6 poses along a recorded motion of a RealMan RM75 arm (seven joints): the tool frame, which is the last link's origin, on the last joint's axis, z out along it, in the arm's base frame.
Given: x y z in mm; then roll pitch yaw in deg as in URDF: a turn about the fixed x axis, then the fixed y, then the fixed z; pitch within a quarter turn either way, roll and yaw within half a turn.
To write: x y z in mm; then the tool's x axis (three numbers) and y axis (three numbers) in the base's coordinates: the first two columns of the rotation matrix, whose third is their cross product. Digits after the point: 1 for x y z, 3 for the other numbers.
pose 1, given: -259.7 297.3 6.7 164.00 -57.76 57.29
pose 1, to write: -259.7 297.3 6.7 0.288 0.449 0.846 0.683 -0.716 0.147
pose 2, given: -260.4 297.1 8.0 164.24 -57.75 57.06
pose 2, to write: -260.4 297.1 8.0 0.290 0.448 0.846 0.683 -0.716 0.145
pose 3, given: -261.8 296.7 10.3 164.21 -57.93 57.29
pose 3, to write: -261.8 296.7 10.3 0.287 0.447 0.847 0.685 -0.714 0.144
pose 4, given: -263.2 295.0 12.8 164.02 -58.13 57.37
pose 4, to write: -263.2 295.0 12.8 0.285 0.445 0.849 0.684 -0.715 0.145
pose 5, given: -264.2 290.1 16.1 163.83 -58.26 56.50
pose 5, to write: -264.2 290.1 16.1 0.290 0.439 0.850 0.670 -0.728 0.147
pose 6, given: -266.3 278.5 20.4 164.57 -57.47 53.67
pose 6, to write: -266.3 278.5 20.4 0.319 0.433 0.843 0.644 -0.752 0.143
